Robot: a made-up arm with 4 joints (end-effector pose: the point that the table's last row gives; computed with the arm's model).
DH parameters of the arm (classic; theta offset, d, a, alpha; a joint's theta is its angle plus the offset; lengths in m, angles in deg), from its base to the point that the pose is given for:
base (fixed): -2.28 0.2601 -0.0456 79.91
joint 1: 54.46 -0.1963 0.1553 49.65
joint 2: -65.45 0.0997 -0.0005 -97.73
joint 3: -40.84 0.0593 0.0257 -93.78
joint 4: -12.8 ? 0.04 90
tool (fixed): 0 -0.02 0 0
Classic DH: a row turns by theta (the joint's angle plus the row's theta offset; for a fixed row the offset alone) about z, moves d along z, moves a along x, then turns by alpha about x.
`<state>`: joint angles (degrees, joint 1 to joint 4).
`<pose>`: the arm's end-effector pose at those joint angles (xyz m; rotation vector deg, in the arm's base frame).
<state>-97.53 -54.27 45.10 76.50</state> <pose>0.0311 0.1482 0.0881 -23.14 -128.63 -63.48</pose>
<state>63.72 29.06 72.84 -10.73</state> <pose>-0.1320 0.2095 0.4141 -12.24 -96.71 85.43</pose>
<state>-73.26 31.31 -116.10 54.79</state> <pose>0.0663 0.0462 0.1107 -3.37 76.91 -157.88</pose>
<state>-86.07 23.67 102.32 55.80</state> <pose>0.0738 0.1344 0.1391 45.04 71.06 79.35</pose>
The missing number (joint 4, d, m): 0.0445
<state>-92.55 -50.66 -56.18 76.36</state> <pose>0.0025 0.1083 0.0458 65.35 -143.69 41.43</pose>
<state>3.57 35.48 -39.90 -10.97</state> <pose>0.1670 0.0939 0.3895 17.64 -28.00 -51.33</pose>
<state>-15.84 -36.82 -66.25 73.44</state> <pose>0.1673 0.1258 0.2413 -19.42 92.30 -76.88</pose>
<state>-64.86 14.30 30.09 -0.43</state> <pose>0.1792 0.1508 0.1192 24.93 45.46 3.96</pose>
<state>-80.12 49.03 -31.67 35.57</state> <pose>0.1107 0.0625 0.0642 17.63 76.68 -73.34</pose>
